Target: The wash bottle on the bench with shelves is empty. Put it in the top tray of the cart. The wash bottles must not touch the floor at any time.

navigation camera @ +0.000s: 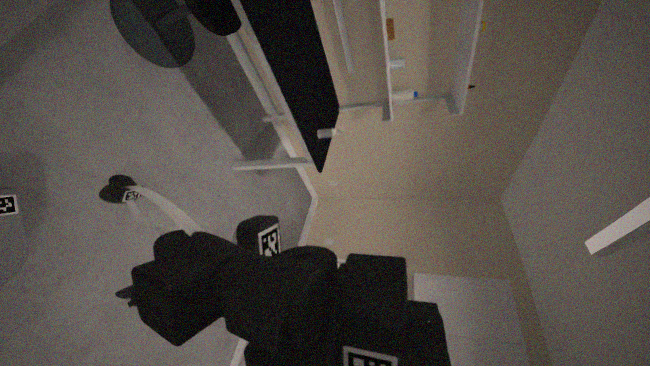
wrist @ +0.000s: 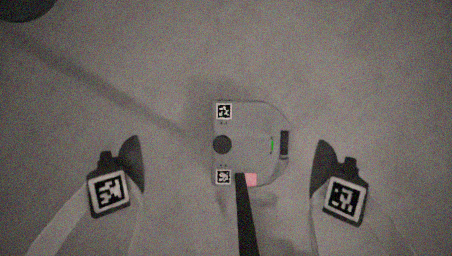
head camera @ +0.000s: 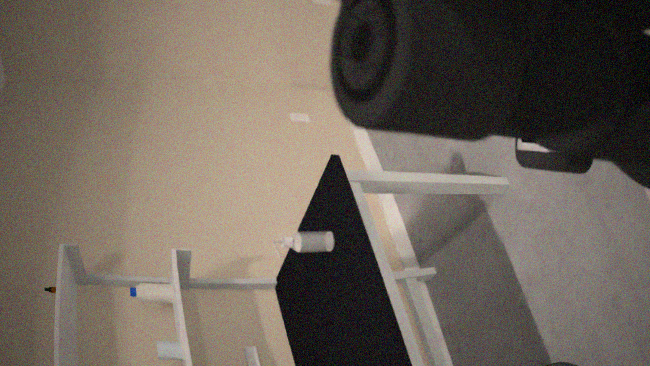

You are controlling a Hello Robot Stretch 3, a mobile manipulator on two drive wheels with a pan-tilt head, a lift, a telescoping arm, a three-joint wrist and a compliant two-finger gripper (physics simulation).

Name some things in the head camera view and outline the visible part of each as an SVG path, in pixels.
My gripper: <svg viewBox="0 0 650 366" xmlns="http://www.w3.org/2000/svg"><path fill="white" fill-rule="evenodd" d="M612 162L628 177L644 186L650 200L650 156L633 163ZM515 138L516 159L525 168L582 174L586 173L593 163L591 158L551 152L532 140Z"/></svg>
A white wash bottle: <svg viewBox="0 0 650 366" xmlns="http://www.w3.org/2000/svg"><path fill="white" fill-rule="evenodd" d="M332 231L296 232L291 237L282 237L281 241L273 241L273 245L280 260L282 258L275 243L281 243L282 248L292 248L298 253L333 251L335 245Z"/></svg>
